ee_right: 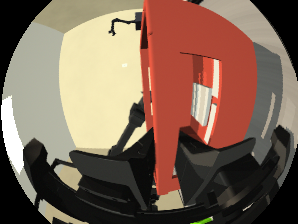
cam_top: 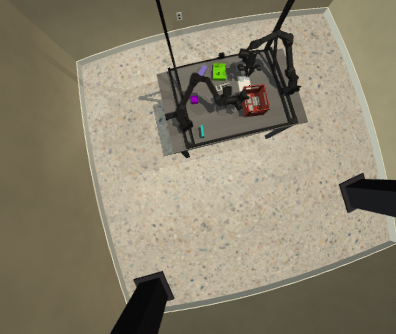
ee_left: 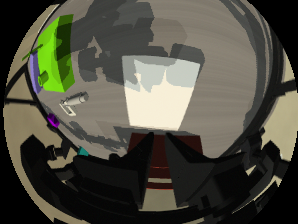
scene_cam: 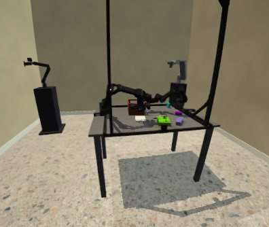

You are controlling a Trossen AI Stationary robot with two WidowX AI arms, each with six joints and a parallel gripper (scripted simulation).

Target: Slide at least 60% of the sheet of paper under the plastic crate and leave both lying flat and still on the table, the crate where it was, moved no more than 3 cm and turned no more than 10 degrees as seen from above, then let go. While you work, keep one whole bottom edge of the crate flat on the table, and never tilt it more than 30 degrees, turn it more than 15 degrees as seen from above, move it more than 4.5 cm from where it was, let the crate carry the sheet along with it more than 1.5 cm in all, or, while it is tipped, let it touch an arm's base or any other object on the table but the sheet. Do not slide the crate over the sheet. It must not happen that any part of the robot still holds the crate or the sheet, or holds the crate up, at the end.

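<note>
Now: left hand 3 cm short of the sheet of paper, 1 cm to the left of it and 10 cm above it. The rest, counted from my left hand: crate (23 cm ahead, 3 cm to the right, 4 cm below); green block (14 cm behind, 20 cm to the right, 5 cm below).
</note>
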